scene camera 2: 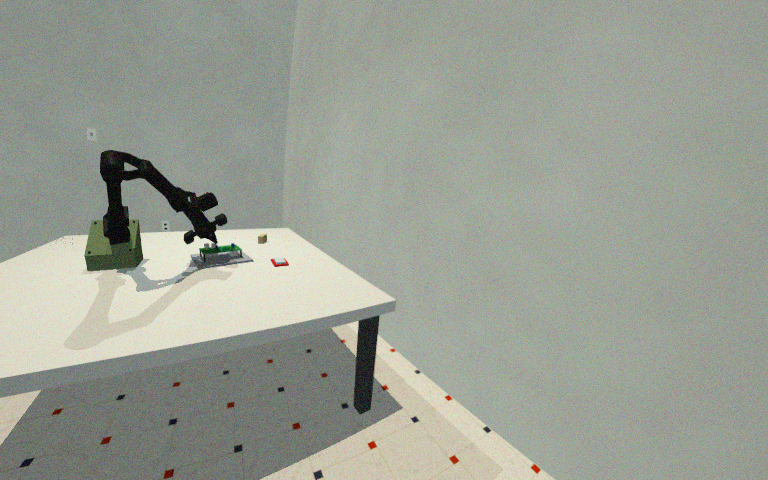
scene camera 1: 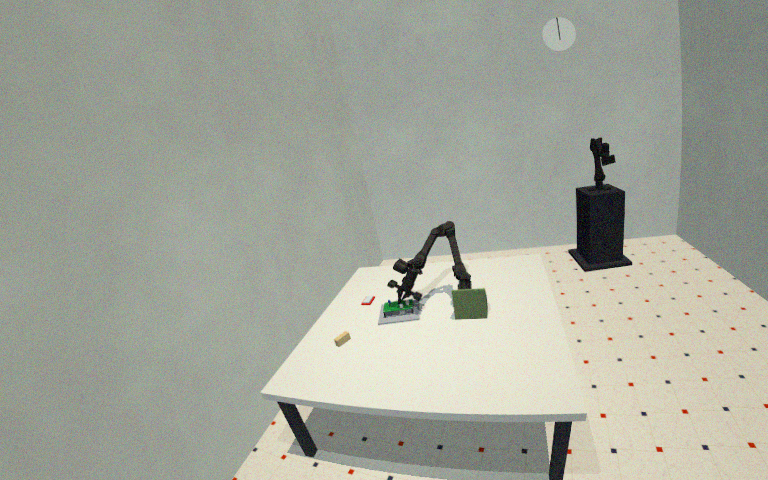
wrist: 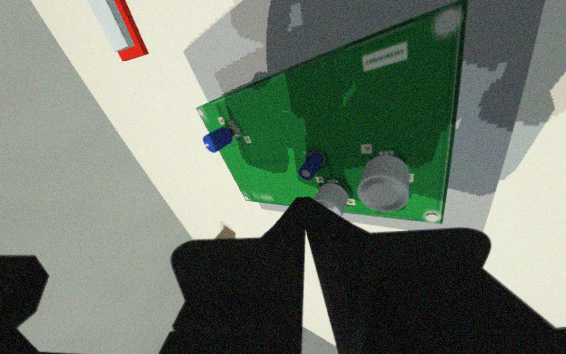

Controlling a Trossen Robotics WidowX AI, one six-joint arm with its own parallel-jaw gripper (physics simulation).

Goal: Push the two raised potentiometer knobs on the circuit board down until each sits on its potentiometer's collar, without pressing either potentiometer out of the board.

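Seen in the pictures: gripper, fingertip midpoint: [scene camera 2: 217,243] [scene camera 1: 398,304] [wrist: 302,203]; arm's base at its link origin: [scene camera 2: 119,236] [scene camera 1: 465,293].
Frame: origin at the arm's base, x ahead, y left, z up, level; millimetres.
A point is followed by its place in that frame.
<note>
The green circuit board [scene camera 1: 390,309] {z -69, x 402, y -32 mm} [scene camera 2: 229,249] {z -66, x 397, y -95 mm} [wrist: 325,100] {z -68, x 340, y -97 mm} stands on posts above a grey base plate [scene camera 1: 404,319] {z -105, x 326, y 21 mm} [scene camera 2: 246,260] {z -105, x 454, y -156 mm}. In the wrist view, a blue knob [wrist: 217,139] {z -46, x 408, y -88 mm} at the board's left edge stands off the board, with a grey collar showing under it. A smaller blue knob [wrist: 311,166] {z -53, x 347, y -66 mm}, a small grey knob [wrist: 333,194] {z -54, x 337, y -46 mm} and a large grey knob [wrist: 384,182] {z -42, x 309, y -67 mm} stand nearer the fingers. My gripper [scene camera 1: 400,301] {z -46, x 354, y -42 mm} [scene camera 2: 215,242] {z -46, x 354, y -42 mm} [wrist: 302,203] {z -46, x 354, y -42 mm} is shut and empty. Its fingertips are low over the board, beside the small grey knob, and partly hide it. Contact cannot be told.
A red tray with a pale top [scene camera 1: 368,300] {z -99, x 571, y -205 mm} [scene camera 2: 279,262] {z -100, x 566, y -254 mm} [wrist: 134,52] {z -107, x 573, y -179 mm} lies beyond the board's left side in the wrist view. A tan block [scene camera 1: 342,339] {z -85, x 614, y 193 mm} [scene camera 2: 262,238] {z -84, x 610, y 140 mm} [wrist: 226,233] {z -101, x 601, y 144 mm} lies on the table. The arm's green base box [scene camera 1: 469,303] {z -21, x -16, y 64 mm} [scene camera 2: 101,249] {z -38, x -56, y -32 mm} stands on the table's other side.
</note>
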